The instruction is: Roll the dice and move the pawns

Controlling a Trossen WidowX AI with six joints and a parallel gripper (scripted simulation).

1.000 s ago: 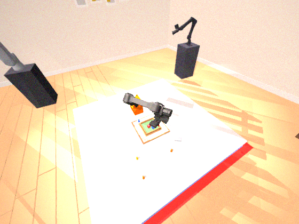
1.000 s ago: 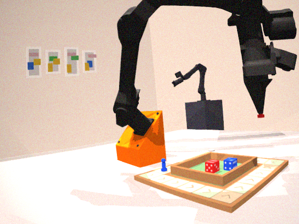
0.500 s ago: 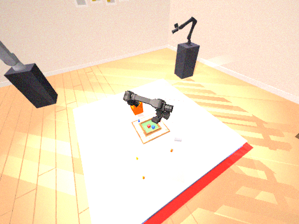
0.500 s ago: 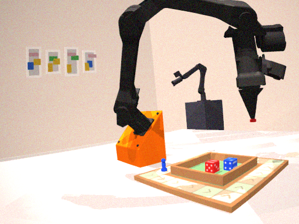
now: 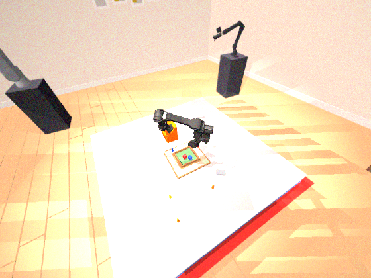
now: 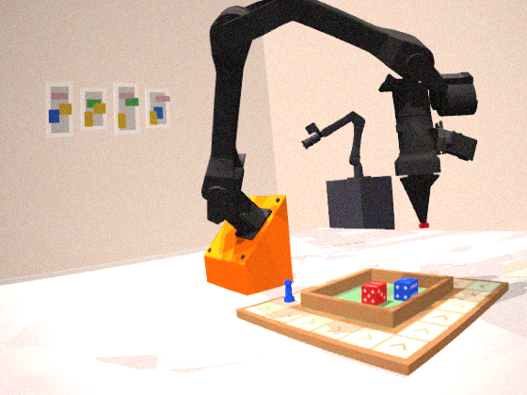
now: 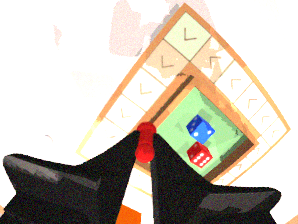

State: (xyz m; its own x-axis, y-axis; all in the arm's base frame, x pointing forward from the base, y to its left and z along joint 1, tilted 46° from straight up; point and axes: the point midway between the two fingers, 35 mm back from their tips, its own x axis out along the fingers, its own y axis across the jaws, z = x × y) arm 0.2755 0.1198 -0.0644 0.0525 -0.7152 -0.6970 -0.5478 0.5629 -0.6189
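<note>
Right now the blue pawn is 120 mm behind my gripper tip, 180 mm to the right of it and 80 mm below it. Also, from my gripper tip: grey block 230 mm ahead, 70 mm to the left, 100 mm below; red pawn 10 mm above.
</note>
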